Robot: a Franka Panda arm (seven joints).
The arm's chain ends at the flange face. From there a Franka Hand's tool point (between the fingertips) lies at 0.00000 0.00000 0.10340 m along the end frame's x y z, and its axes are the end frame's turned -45 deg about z.
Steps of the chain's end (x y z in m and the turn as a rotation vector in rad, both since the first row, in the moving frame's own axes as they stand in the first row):
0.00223, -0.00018, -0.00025, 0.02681, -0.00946, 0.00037
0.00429, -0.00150, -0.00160, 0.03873, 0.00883, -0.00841
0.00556, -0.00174, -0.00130, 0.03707, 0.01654, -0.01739
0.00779, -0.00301, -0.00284, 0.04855, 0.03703, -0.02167
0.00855, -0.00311, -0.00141, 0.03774, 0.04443, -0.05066
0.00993, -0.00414, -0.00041, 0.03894, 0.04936, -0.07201
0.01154, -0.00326, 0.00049, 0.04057, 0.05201, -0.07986
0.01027, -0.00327, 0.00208, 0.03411, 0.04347, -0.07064
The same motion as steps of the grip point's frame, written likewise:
0.00297, -0.00120, -0.00029, 0.02565, 0.01227, 0.00037
0.00756, -0.00023, -0.00168, 0.02114, 0.03363, -0.00841
0.00907, 0.00117, -0.00139, 0.01452, 0.03791, -0.01739
0.01388, 0.00247, -0.00303, 0.00815, 0.06051, -0.02167
0.01426, 0.00418, -0.00159, -0.00473, 0.05810, -0.05066
0.01642, 0.00462, -0.00061, -0.00737, 0.06244, -0.07201
0.01726, 0.00642, 0.00027, -0.00809, 0.06546, -0.07986
0.01526, 0.00543, 0.00192, -0.00662, 0.05486, -0.07064

